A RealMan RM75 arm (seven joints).
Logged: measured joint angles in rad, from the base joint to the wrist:
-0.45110 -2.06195 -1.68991 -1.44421 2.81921 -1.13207 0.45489
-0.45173 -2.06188 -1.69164 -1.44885 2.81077 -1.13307 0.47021
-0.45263 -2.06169 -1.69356 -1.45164 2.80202 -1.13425 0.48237
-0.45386 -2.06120 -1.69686 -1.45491 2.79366 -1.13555 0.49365
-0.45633 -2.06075 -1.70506 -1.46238 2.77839 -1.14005 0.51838
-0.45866 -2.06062 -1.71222 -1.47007 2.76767 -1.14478 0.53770
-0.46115 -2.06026 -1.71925 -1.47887 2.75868 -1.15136 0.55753
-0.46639 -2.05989 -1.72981 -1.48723 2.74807 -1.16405 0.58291
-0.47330 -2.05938 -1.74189 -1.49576 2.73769 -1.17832 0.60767
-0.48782 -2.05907 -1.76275 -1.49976 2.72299 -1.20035 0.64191
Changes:
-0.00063 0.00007 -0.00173 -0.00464 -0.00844 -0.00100 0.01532
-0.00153 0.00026 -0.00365 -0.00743 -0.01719 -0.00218 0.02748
-0.00276 0.00075 -0.00695 -0.01070 -0.02555 -0.00348 0.03876
-0.00523 0.00120 -0.01515 -0.01817 -0.04082 -0.00798 0.06349
-0.00756 0.00133 -0.02231 -0.02586 -0.05154 -0.01271 0.08281
-0.01005 0.00169 -0.02934 -0.03466 -0.06053 -0.01929 0.10264
-0.01529 0.00206 -0.03990 -0.04302 -0.07114 -0.03198 0.12802
-0.02220 0.00257 -0.05198 -0.05155 -0.08152 -0.04625 0.15278
-0.03672 0.00288 -0.07284 -0.05555 -0.09622 -0.06828 0.18702

